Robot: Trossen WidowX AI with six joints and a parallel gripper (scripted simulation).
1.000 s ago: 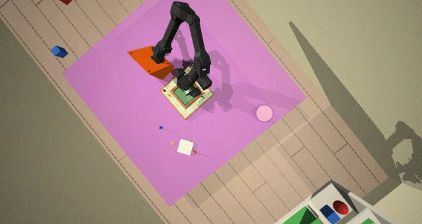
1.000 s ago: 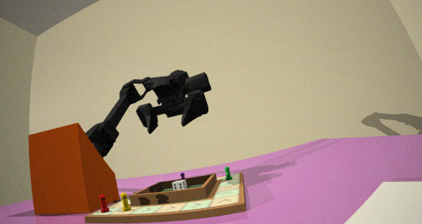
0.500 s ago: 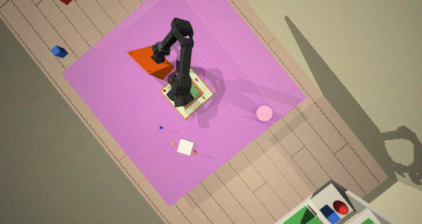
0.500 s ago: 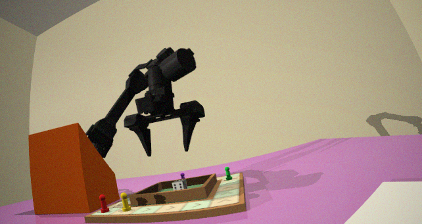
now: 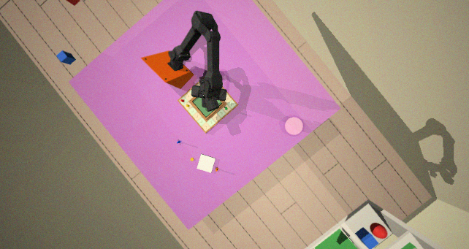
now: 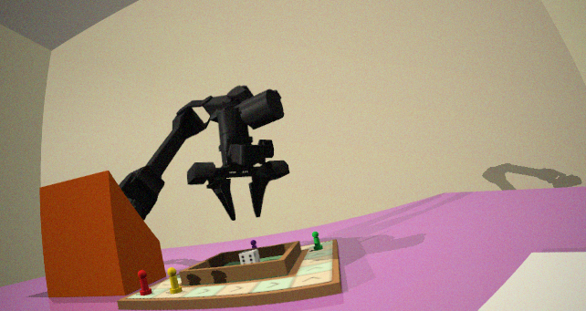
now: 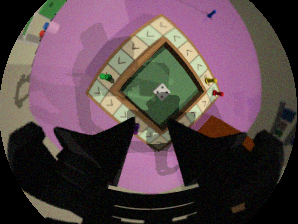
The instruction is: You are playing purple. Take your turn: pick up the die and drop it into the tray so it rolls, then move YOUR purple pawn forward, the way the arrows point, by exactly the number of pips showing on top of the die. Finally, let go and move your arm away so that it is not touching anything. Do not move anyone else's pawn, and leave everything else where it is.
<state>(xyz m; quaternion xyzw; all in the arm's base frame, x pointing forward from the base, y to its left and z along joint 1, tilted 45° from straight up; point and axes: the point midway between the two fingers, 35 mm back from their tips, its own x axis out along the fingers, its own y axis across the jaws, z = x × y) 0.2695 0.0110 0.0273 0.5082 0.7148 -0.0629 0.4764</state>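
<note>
The purple pawn is 60 mm to the left of my gripper tip, 60 mm below it and 10 mm behind it. Also, from my gripper tip: white die (70 mm below, 40 mm to the right); green tray (90 mm below, 50 mm to the right); green pawn (110 mm ahead, 60 mm below, 10 mm to the left).
</note>
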